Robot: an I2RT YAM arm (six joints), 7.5 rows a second.
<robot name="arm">
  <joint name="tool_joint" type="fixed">
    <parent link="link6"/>
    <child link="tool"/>
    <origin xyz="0 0 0" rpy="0 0 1.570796"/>
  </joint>
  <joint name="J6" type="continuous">
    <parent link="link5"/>
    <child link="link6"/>
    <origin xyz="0.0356 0 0.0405" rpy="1.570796 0 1.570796"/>
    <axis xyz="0 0 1"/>
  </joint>
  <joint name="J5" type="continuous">
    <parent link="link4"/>
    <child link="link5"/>
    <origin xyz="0.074 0.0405 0.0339" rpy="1.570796 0 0"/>
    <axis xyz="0 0 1"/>
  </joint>
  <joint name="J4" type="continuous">
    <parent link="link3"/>
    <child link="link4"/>
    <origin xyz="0.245 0.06 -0.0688" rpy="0 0 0"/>
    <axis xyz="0 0 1"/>
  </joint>
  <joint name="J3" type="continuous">
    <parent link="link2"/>
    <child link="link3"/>
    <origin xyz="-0.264 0 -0.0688" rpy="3.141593 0 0"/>
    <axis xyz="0 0 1"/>
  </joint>
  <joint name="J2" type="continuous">
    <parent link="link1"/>
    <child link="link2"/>
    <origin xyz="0.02 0.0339 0.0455" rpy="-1.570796 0 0"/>
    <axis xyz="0 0 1"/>
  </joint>
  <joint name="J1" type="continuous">
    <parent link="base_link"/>
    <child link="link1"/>
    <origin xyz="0 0 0.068" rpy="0 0 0"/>
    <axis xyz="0 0 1"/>
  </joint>
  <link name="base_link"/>
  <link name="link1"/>
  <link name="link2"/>
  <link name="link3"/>
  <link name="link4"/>
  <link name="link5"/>
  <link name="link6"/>
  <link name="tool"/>
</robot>
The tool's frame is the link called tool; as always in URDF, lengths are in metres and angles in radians. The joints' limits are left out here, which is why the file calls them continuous.
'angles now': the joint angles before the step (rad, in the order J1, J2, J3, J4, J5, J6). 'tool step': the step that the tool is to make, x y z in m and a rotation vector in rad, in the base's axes. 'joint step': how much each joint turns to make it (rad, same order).
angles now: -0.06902, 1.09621, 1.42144, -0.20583, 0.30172, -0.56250
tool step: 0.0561, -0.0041, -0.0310, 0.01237, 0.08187, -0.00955
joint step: 0.00049, 0.14895, -0.01775, 0.08230, 0.01053, 0.00621
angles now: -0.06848, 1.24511, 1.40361, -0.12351, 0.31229, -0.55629
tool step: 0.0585, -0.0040, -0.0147, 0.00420, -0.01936, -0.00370
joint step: 0.00048, 0.19038, 0.07246, 0.13521, 0.00442, 0.00560
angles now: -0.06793, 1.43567, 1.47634, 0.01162, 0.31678, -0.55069
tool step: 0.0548, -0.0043, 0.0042, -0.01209, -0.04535, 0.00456
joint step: -0.00210, 0.20702, 0.19557, 0.06024, -0.00733, -0.00883
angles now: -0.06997, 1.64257, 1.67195, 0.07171, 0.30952, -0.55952
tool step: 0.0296, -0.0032, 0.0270, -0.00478, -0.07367, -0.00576
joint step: -0.00240, 0.15030, 0.25449, -0.03037, 0.00339, 0.00001
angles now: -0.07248, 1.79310, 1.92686, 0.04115, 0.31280, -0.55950
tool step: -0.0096, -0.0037, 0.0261, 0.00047, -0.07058, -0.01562
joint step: -0.01015, 0.00326, 0.08582, -0.01376, 0.00658, 0.00491
